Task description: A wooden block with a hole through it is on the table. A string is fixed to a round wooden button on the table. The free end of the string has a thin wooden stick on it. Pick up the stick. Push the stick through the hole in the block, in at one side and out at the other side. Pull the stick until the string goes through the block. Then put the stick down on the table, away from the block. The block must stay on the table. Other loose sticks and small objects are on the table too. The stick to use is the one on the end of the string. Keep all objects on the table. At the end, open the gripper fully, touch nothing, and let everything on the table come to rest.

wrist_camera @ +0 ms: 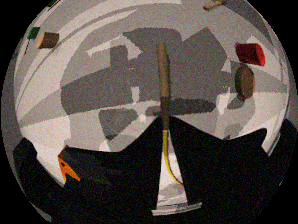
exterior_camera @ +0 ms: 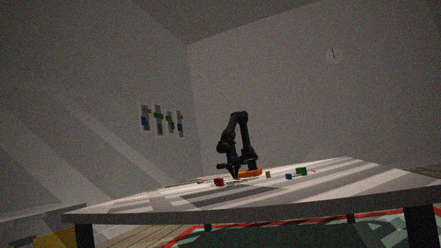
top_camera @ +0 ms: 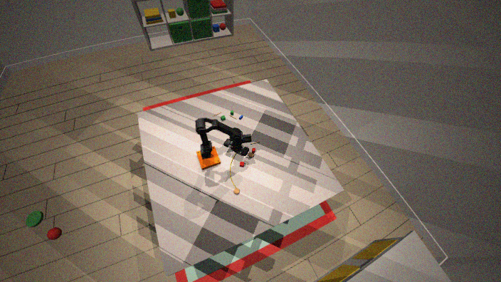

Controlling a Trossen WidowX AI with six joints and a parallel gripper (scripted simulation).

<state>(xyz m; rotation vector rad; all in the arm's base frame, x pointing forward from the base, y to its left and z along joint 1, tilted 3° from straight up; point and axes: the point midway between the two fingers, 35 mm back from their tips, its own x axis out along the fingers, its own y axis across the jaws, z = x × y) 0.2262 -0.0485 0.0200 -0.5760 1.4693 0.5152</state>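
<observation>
Now: gripper tip 11 cm to the left of the red wooden block. Round my gripper tip: wooden disc (10 cm ahead, 6 cm to the right); then loose stick (16 cm ahead, 4 cm to the left, 1 cm below); then wooden cylinder (19 cm to the left, 1 cm ahead, 1 cm above).
</observation>
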